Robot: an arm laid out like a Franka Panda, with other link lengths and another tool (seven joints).
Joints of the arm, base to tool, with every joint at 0 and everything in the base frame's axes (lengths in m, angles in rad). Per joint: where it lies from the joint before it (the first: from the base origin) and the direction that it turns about. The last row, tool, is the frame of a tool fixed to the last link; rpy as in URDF.
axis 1: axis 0 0 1 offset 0 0 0.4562
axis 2: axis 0 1 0 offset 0 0 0
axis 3: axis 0 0 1 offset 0 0 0.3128
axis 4: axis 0 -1 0 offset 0.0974 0 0
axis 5: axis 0 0 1 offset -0.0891 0 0.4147
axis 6: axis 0 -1 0 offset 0 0 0
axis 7: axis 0 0 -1 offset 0.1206 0 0
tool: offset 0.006 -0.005 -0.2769 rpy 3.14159 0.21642 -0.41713
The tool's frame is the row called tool.
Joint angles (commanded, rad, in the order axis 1, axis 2, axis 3, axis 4, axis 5, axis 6, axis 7), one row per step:
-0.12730 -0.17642 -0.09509 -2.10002 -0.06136 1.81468 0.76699
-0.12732 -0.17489 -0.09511 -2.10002 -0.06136 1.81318 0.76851
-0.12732 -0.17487 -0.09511 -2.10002 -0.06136 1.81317 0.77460
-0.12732 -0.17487 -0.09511 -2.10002 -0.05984 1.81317 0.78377
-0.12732 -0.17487 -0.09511 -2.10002 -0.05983 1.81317 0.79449
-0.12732 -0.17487 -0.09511 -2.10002 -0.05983 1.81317 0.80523
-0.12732 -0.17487 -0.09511 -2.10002 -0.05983 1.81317 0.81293
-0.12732 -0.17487 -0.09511 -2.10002 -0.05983 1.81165 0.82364
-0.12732 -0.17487 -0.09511 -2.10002 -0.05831 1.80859 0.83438
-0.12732 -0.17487 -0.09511 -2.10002 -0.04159 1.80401 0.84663
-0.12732 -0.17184 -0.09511 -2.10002 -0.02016 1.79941 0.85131
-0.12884 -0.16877 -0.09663 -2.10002 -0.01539 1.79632 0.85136
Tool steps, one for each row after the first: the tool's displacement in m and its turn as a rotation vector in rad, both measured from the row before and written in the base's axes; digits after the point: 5 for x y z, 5 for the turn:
-0.00048 0.00007 -0.00097 0.00032 0.00296 -0.00161
-0.00005 0.00001 -0.00001 -0.00072 -0.00008 -0.00605
0.00000 0.00036 -0.00002 0.00031 -0.00046 -0.00963
-0.00008 0.00001 0.00001 -0.00126 -0.00017 -0.01065
-0.00008 0.00001 0.00001 -0.00127 -0.00017 -0.01066
-0.00006 0.00001 0.00001 -0.00091 -0.00012 -0.00764
-0.00051 0.00009 -0.00013 -0.00097 0.00132 -0.01069
-0.00088 0.00054 -0.00028 0.00070 0.00253 -0.01131
-0.00062 0.00422 -0.00063 0.01473 0.00108 -0.01811
-0.00040 0.00537 -0.00226 0.02038 0.00329 -0.01218
-0.00112 -0.00026 -0.00197 0.00567 0.00507 -0.00475

